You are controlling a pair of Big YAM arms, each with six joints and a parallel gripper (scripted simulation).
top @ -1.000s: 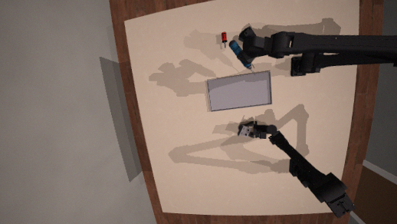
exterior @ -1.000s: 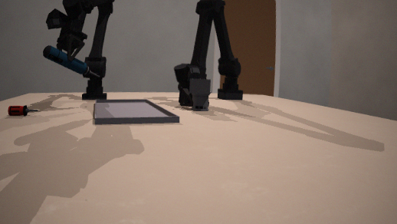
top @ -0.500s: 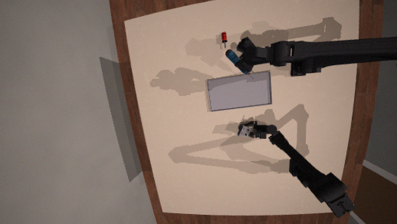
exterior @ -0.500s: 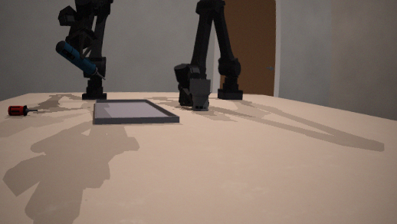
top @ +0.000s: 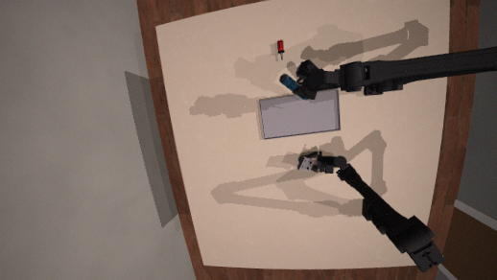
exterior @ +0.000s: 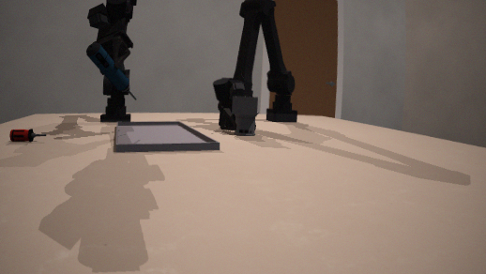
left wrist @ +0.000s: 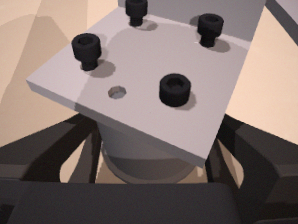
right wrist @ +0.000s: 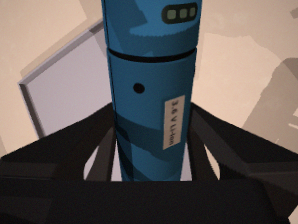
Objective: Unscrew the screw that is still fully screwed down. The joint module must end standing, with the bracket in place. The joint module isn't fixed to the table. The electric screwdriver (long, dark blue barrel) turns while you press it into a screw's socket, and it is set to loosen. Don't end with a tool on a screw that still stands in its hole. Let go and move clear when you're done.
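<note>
The grey joint module lies 10 mm above my left hand. The rest, counted from my left hand: grey bracket (50 mm above); then screwdriver bit (40 mm behind, 320 mm to the right, 80 mm above); then shallow grey tray (10 mm ahead, 260 mm to the right, 20 mm below).
</note>
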